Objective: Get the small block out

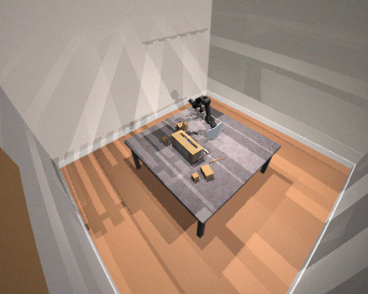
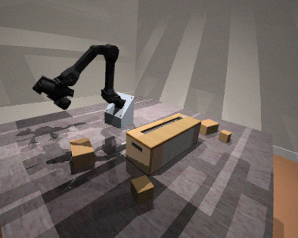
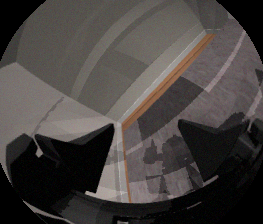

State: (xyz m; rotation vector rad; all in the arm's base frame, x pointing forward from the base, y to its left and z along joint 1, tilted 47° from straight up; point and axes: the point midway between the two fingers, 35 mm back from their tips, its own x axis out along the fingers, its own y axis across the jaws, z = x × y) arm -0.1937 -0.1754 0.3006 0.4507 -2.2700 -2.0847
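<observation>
Right now my gripper tip is 59 cm short of the blue block, 24 cm to the right of it and 10 cm above it.
</observation>
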